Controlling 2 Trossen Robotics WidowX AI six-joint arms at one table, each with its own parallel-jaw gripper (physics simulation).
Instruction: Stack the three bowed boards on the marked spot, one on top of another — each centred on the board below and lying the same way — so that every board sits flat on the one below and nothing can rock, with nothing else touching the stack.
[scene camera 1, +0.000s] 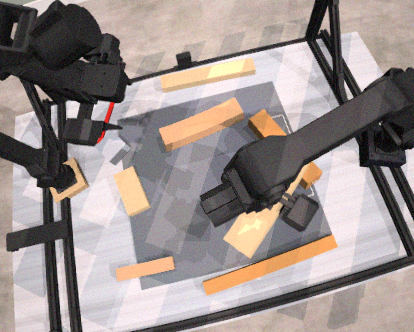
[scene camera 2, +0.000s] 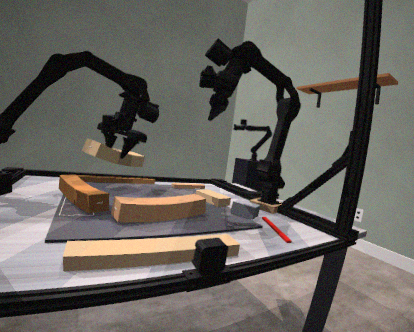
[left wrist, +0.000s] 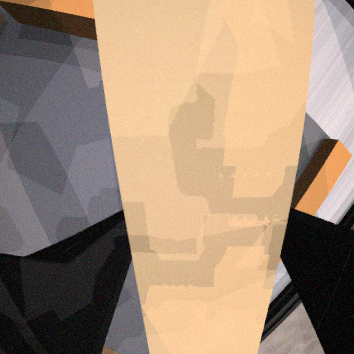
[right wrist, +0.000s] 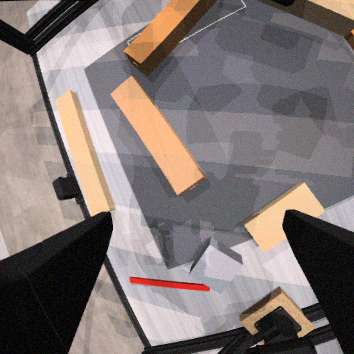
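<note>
A dark orange bowed board lies across the white outline on the dark mat. A salmon bowed board lies beside it. My left gripper is shut on the pale bowed board, holding it in the air, clear of the dark orange board. My left arm hides part of both boards in scene camera 1. My right gripper is open and empty, high above the table.
A long pale board, a long orange board, a short pale block, a small salmon board, a grey block and a red stick lie around.
</note>
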